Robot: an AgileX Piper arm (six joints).
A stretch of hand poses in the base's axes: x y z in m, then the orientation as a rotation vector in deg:
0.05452, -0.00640, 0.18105, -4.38, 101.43, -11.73
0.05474, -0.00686, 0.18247, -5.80, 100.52, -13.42
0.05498, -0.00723, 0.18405, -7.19, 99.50, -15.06
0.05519, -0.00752, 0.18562, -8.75, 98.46, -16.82
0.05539, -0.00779, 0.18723, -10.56, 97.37, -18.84
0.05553, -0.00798, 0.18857, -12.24, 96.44, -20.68
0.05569, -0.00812, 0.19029, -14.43, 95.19, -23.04
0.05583, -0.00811, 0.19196, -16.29, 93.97, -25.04
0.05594, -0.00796, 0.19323, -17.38, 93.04, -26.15
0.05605, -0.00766, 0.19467, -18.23, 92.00, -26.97
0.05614, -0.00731, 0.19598, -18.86, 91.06, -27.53
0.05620, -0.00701, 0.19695, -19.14, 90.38, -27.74
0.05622, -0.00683, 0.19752, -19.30, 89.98, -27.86
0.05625, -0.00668, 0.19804, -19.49, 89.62, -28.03
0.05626, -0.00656, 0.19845, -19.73, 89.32, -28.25
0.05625, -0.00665, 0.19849, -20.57, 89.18, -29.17
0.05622, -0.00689, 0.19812, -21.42, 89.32, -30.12
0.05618, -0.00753, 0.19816, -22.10, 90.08, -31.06
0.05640, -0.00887, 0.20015, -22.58, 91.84, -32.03
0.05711, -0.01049, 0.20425, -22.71, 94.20, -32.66
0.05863, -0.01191, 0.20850, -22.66, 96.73, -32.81
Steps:
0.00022, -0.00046, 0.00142, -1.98, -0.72, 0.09
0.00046, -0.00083, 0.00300, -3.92, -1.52, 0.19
0.00067, -0.00112, 0.00457, -6.05, -2.30, 0.34
0.00087, -0.00139, 0.00618, -8.51, -3.06, 0.52
0.00101, -0.00158, 0.00752, -10.77, -3.66, 0.69
0.00117, -0.00172, 0.00924, -13.71, -4.42, 0.93
0.00131, -0.00171, 0.01091, -16.23, -5.19, 1.15
0.00142, -0.00156, 0.01218, -17.69, -5.85, 1.33
0.00153, -0.00126, 0.01362, -18.83, -6.66, 1.52
0.00162, -0.00091, 0.01493, -19.67, -7.43, 1.70
0.00168, -0.00061, 0.01590, -20.05, -8.03, 1.82
0.00170, -0.00043, 0.01647, -20.27, -8.38, 1.89
0.00173, -0.00028, 0.01699, -20.54, -8.68, 1.95
0.00174, -0.00016, 0.01740, -20.86, -8.92, 2.02
0.00173, -0.00025, 0.01744, -21.98, -8.82, 2.07
0.00170, -0.00049, 0.01707, -23.08, -8.43, 2.08
0.00166, -0.00113, 0.01711, -24.01, -7.46, 1.94
0.00188, -0.00247, 0.01910, -24.71, -5.55, 1.56
0.00259, -0.00409, 0.02320, -24.91, -3.14, 1.10
0.00411, -0.00551, 0.02745, -24.66, -0.66, 0.78

